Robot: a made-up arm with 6 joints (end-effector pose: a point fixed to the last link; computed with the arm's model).
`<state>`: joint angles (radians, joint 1 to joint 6).
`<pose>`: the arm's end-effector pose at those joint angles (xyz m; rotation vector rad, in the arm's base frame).
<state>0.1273 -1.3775 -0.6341 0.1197 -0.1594 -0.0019</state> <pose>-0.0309 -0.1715 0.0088 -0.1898 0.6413 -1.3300</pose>
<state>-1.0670 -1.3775 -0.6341 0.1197 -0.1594 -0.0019</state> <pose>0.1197 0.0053 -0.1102 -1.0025 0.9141 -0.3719</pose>
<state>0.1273 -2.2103 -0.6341 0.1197 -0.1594 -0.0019</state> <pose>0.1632 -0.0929 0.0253 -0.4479 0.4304 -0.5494</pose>
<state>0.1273 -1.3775 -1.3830 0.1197 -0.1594 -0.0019</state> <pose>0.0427 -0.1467 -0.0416 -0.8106 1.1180 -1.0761</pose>
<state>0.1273 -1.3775 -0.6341 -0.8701 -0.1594 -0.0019</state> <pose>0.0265 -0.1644 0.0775 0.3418 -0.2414 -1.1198</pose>
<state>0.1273 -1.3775 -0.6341 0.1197 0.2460 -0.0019</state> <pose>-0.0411 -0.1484 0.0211 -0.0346 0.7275 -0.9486</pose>
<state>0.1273 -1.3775 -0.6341 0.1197 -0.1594 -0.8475</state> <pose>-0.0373 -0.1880 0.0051 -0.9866 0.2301 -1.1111</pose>
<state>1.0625 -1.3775 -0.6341 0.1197 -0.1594 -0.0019</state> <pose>-0.2372 -0.1688 -0.0259 0.5606 0.2792 -1.9183</pose>
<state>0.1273 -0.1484 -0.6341 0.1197 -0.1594 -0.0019</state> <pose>-0.2692 0.0092 -0.0082 0.3449 0.8715 -2.4527</pose>
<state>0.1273 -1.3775 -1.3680 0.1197 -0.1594 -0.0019</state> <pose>0.0417 -0.1473 -0.0401 -0.7983 1.1090 -1.0826</pose>
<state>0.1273 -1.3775 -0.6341 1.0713 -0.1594 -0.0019</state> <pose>-0.1169 -0.1643 0.0160 -0.7445 1.5041 -1.3252</pose>
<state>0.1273 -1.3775 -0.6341 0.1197 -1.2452 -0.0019</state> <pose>-0.0431 -0.2424 0.0114 -0.6434 0.2704 -2.3068</pose>
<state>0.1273 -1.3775 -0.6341 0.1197 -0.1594 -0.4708</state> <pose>-0.0352 -0.1800 0.0051 -0.6408 0.4205 -1.2284</pose>
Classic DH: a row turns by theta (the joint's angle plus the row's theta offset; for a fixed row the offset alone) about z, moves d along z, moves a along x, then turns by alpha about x. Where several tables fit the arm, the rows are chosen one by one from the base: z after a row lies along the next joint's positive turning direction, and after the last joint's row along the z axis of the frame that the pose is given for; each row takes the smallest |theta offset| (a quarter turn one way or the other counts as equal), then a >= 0, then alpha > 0; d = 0 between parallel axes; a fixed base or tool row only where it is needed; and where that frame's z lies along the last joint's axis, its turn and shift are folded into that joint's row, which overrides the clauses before.
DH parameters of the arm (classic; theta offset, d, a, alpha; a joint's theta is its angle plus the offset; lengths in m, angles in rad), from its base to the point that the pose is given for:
base (fixed): 0.1933 -0.1515 -0.1101 2.4528
joint 1: 0 -0.1593 0.1083 0.6888
joint 2: 1.3614 0.0188 -0.0761 -1.2896
joint 3: 0.9934 -0.1565 0.0825 2.6549
joint 4: 1.0731 -0.4337 0.0272 1.729
joint 5: -1.4587 -0.043 -0.0245 -1.3122
joint 6: 0.1739 0.0574 -0.012 1.4466
tool (fixed): 0.4647 -0.0187 0 0

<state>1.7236 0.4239 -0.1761 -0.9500 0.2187 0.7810</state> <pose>-0.1275 0.2720 0.0531 -0.8733 1.3801 1.7100</pose>
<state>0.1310 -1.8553 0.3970 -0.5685 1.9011 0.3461</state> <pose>-0.1047 -0.2203 -0.0416 0.0060 -0.4168 1.1267</pose>
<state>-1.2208 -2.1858 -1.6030 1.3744 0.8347 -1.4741</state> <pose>0.0515 0.2717 -0.1943 1.8466 -0.6928 -2.1281</pose>
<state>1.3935 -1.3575 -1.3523 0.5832 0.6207 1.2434</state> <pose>-0.2358 -0.1484 0.0027 2.0335 1.6978 -0.8126</pose>
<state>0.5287 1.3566 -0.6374 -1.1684 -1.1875 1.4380</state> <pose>-0.1505 0.3560 0.1227 0.0385 1.7999 1.1268</pose>
